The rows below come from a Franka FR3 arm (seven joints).
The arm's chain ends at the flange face. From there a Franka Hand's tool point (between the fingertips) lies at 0.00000 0.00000 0.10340 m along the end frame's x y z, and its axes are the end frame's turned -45 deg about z.
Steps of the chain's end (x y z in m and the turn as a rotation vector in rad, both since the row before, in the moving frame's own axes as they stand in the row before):
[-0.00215, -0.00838, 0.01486, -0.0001, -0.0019, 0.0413]
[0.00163, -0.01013, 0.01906, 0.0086, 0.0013, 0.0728]
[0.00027, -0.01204, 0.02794, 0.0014, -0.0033, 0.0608]
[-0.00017, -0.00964, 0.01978, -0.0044, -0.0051, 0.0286]
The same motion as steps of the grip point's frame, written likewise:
[0.00426, -0.00758, 0.01486, 0.0013, -0.0014, 0.0413]
[0.00906, -0.00652, 0.01906, 0.0052, 0.0070, 0.0728]
[0.00858, -0.00867, 0.02794, 0.0033, -0.0013, 0.0608]
[0.00600, -0.00700, 0.01978, 0.0005, -0.0067, 0.0286]

